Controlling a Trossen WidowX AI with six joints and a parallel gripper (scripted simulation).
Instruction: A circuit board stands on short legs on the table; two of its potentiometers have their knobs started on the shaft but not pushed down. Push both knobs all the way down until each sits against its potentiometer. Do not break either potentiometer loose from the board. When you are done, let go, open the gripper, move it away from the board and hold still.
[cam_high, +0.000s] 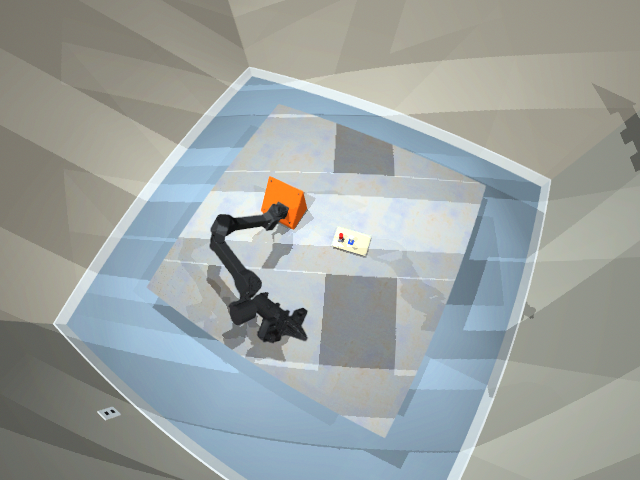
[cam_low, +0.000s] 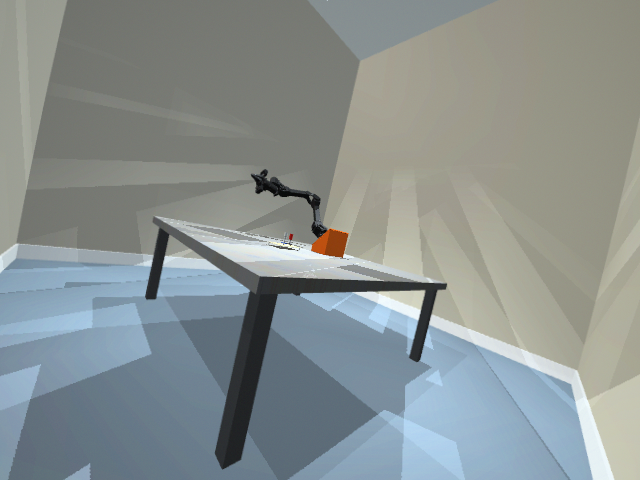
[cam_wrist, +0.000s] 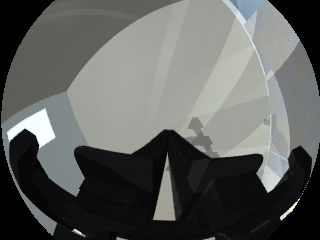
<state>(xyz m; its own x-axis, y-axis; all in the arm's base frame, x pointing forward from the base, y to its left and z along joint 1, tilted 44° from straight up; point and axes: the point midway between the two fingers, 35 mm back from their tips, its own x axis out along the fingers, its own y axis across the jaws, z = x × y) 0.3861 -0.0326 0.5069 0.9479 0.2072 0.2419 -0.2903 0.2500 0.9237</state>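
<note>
Now: the red knob 140 mm behind my gripper tip, 420 mm to the left of it and 340 mm below it.
</note>
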